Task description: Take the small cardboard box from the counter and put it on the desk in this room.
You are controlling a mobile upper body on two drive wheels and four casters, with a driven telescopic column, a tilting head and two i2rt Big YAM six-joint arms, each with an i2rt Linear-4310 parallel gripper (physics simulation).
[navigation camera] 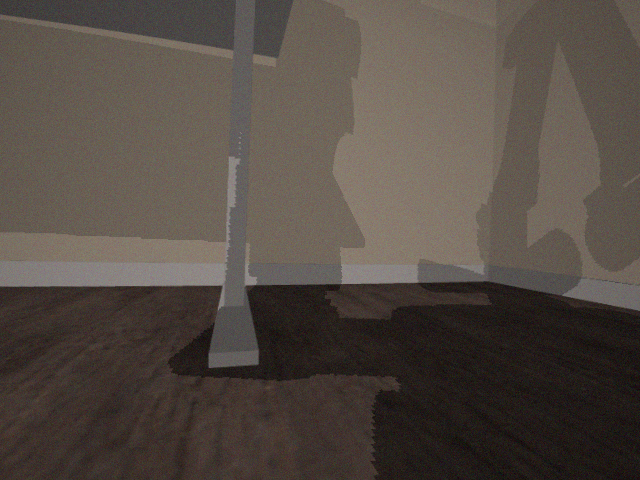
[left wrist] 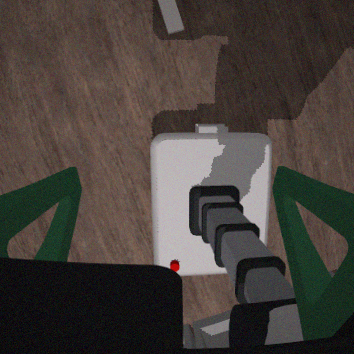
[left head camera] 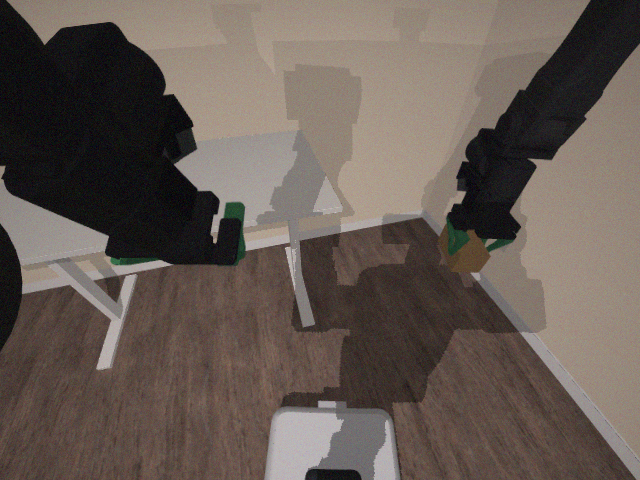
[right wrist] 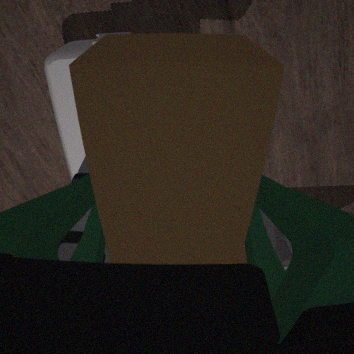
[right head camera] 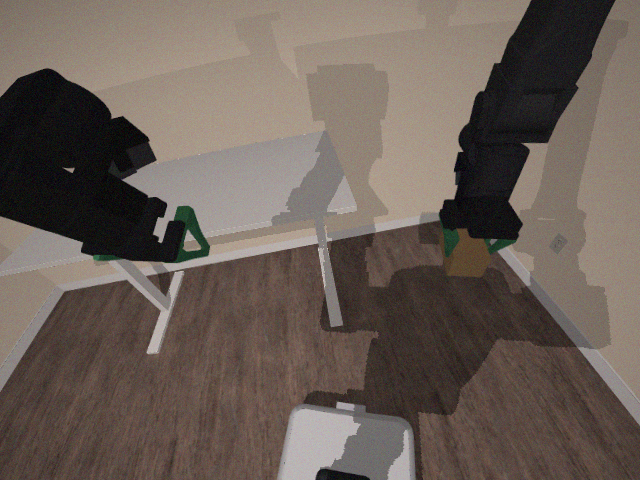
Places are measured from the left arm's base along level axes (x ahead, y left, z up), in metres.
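Where they show: left gripper, fingertip midpoint: (left wrist: 176, 177) (left head camera: 208, 252) (right head camera: 181, 251); right gripper, fingertip midpoint: (left head camera: 464, 253) (right wrist: 174, 176) (right head camera: 464, 255).
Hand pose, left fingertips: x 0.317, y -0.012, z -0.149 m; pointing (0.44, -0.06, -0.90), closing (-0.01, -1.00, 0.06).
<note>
After its pixels a point has its place.
The small brown cardboard box (left head camera: 467, 254) @[x 0.414, y -0.435, z -0.246 m] (right head camera: 466, 258) @[x 0.411, y -0.441, z -0.247 m] (right wrist: 177, 145) @[x 0.474, y -0.452, z -0.246 m] is between the green fingers of my right gripper (left head camera: 478, 242) (right head camera: 473, 245) @[x 0.441, y -0.451, z -0.273 m] (right wrist: 174, 176) @[x 0.441, y -0.451, z -0.273 m], which is shut on it. It hangs in the air to the right of the desk in both head views. The white desk (left head camera: 242, 160) @[x 1.172, y 0.226, z -0.460 m] (right head camera: 248, 170) @[x 1.116, y 0.304, z -0.460 m] stands against the back wall, left of the middle; part of its top is hidden by my left arm. My left gripper (left wrist: 176, 177) @[x 0.317, y -0.012, z -0.149 m] is open and empty; in the head views it shows in front of the desk's left part. The counter does not show.
The desk's white legs (left head camera: 302, 289) (right head camera: 330, 289) (navigation camera: 240, 180) @[x 1.121, y -0.009, z -1.058 m] stand on the brown wood floor. A side wall (left head camera: 584, 232) @[x 0.943, y -1.453, z -0.646 m] (right head camera: 584, 206) @[x 1.226, y -1.363, z -0.746 m] runs along the right, close to the held box. My white base (left head camera: 299, 439) @[x 0.199, y -0.089, z -1.150 m] (right head camera: 320, 439) @[x 0.197, y -0.115, z -1.150 m] (left wrist: 180, 170) @[x 0.170, y -0.087, z -1.150 m] is at the bottom of the head views.
</note>
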